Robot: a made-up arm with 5 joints. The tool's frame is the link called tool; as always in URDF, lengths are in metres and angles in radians. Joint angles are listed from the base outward.
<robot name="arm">
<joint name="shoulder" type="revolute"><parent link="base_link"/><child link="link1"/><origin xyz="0.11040 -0.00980 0.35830" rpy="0.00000 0.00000 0.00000"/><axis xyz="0 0 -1"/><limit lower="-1.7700" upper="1.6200"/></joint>
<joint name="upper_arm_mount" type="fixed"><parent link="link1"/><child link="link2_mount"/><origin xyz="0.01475 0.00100 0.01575" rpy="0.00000 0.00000 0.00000"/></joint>
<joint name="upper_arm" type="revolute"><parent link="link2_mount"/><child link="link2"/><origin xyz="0.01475 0.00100 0.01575" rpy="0.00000 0.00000 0.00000"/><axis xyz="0 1 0"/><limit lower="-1.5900" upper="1.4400"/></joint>
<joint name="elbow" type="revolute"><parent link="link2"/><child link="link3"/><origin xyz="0.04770 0.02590 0.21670" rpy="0.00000 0.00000 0.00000"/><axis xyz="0 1 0"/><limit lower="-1.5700" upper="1.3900"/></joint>
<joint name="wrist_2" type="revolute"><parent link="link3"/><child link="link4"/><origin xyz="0.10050 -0.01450 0.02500" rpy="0.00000 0.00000 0.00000"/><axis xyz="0 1 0"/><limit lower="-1.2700" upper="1.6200"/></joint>
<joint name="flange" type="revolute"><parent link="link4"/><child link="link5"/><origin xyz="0.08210 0.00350 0.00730" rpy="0.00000 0.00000 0.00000"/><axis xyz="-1 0 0"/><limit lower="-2.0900" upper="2.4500"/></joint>
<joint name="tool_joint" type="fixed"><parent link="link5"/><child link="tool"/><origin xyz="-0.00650 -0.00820 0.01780" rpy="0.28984 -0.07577 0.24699"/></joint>
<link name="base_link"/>
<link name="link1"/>
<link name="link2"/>
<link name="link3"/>
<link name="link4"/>
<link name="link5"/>
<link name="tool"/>
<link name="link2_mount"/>
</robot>
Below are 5 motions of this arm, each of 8 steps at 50 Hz.
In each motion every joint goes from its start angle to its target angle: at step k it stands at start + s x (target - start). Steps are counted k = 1, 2, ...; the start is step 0. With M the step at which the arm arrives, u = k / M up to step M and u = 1 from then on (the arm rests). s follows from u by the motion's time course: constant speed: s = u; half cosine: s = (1 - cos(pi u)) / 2; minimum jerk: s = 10 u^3 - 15 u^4 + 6 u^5.
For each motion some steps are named. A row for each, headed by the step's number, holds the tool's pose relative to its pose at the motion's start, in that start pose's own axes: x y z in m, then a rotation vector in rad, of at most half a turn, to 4 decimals.
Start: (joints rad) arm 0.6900 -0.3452 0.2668 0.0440 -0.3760
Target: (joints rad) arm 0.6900 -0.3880 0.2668 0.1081 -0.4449
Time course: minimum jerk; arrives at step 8
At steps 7, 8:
7: -0.0100 0.0022 0.0009 0.0696 -0.0019 -0.0137
8: -0.0101 0.0023 0.0010 0.0707 -0.0020 -0.0139

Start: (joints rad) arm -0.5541 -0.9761 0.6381 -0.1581 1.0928
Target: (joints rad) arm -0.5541 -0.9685 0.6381 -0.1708 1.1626
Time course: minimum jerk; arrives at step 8
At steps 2, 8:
2: 0.0002 0.0001 0.0000 -0.0071 0.0015 -0.0004
8: 0.0019 0.0009 0.0002 -0.0684 0.0145 -0.0037

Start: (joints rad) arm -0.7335 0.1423 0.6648 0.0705 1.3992
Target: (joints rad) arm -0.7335 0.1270 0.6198 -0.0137 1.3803
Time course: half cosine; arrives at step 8
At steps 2, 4, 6, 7, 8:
2: -0.0016 -0.0017 0.0010 0.0002 -0.0100 -0.0188
4: -0.0056 -0.0056 0.0034 0.0007 -0.0344 -0.0642
6: -0.0099 -0.0094 0.0057 0.0010 -0.0591 -0.1095
7: -0.0112 -0.0106 0.0064 0.0011 -0.0667 -0.1233
8: -0.0117 -0.0110 0.0067 0.0011 -0.0694 -0.1282

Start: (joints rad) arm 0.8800 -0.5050 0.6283 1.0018 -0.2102
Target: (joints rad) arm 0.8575 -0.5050 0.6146 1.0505 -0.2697
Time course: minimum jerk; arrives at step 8
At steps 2, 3, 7, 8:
2: -0.0001 0.0000 -0.0004 0.0049 0.0025 -0.0009
3: -0.0002 0.0001 -0.0010 0.0129 0.0066 -0.0025
7: -0.0006 0.0002 -0.0035 0.0459 0.0233 -0.0098
8: -0.0006 0.0002 -0.0035 0.0466 0.0237 -0.0100

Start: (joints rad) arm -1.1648 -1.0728 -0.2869 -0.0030 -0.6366
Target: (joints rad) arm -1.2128 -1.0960 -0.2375 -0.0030 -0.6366
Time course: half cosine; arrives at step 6
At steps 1, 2, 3, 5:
1: -0.0003 -0.0003 0.0003 0.0034 0.0007 -0.0010
2: -0.0012 -0.0012 0.0010 0.0129 0.0027 -0.0038
3: -0.0024 -0.0024 0.0021 0.0257 0.0055 -0.0075
5: -0.0045 -0.0045 0.0038 0.0480 0.0105 -0.0139

